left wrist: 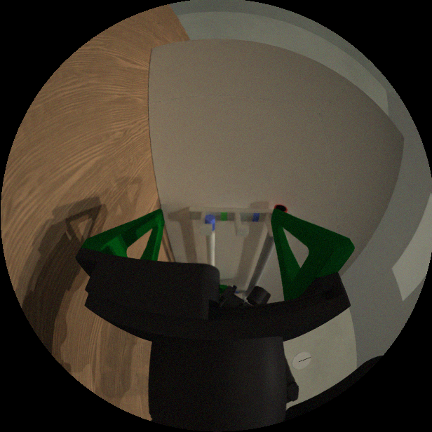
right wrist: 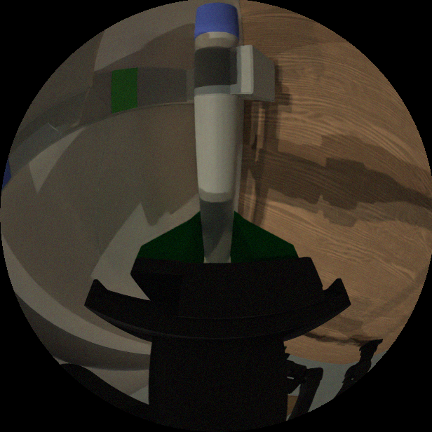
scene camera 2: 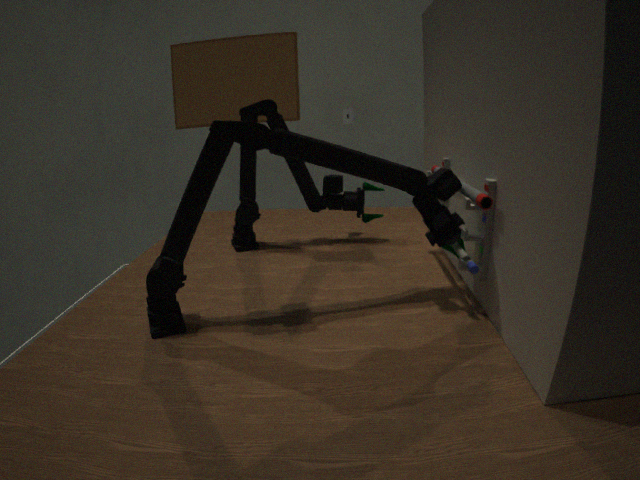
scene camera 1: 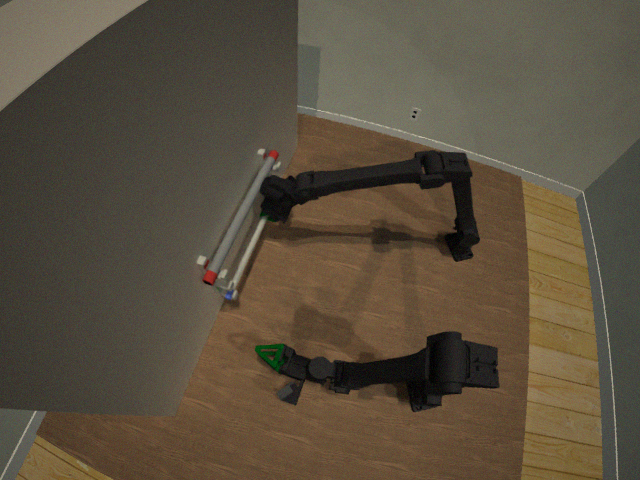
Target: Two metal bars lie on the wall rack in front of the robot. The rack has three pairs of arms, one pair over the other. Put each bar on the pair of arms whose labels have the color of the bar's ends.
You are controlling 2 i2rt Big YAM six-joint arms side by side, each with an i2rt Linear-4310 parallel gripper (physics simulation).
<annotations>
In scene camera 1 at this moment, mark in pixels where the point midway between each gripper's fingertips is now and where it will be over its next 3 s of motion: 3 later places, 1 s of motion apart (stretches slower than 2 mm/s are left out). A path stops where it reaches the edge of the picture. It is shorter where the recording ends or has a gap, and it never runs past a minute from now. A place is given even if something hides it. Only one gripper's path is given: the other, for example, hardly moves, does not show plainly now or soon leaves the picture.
My left gripper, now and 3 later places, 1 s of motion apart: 258,351; 278,247; 282,250; 287,249
</annotations>
